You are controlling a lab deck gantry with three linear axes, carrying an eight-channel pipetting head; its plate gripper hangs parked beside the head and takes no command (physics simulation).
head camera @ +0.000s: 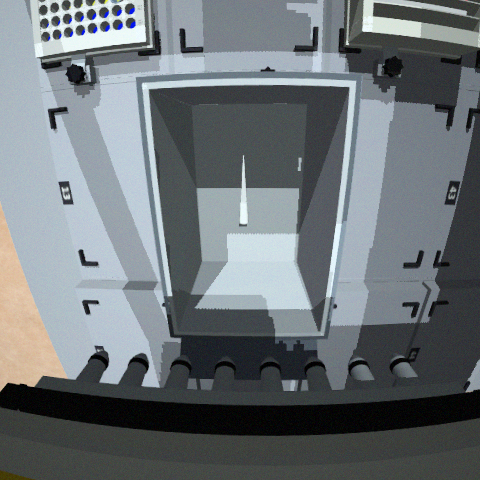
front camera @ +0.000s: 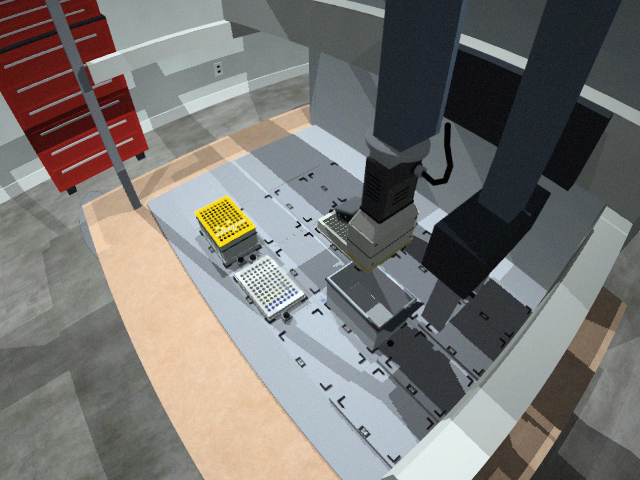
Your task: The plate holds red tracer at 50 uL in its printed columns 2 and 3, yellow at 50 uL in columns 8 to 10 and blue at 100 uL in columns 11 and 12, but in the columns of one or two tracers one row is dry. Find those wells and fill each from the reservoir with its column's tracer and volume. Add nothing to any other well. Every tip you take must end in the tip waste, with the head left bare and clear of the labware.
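The pipetting head (front camera: pixel 381 240) hangs high beside the tip waste's rim; its eight nozzles (head camera: pixel 225 367) are bare. The tip waste (front camera: pixel 345 305) (head camera: pixel 352 150) is a deep open grey bin. One pale used tip (head camera: pixel 243 200) lies in it. The white plate (front camera: pixel 268 284) (head camera: pixel 95 46) shows blue in its two end columns and a little yellow at the view's top edge; its other columns are cut off in the head view. The reservoir (front camera: pixel 330 232) (head camera: pixel 415 27) is partly hidden by the head in the front view. The parked plate gripper (front camera: pixel 469 305) is open and empty, its paddles apart.
A yellow tip rack (front camera: pixel 225 221) stands behind the plate on the left. Black corner brackets and numbered labels mark the deck slots. A tall dark column (front camera: pixel 547 103) rises above the gripper's black block. A red drawer cabinet (front camera: pixel 67 98) stands beyond the deck.
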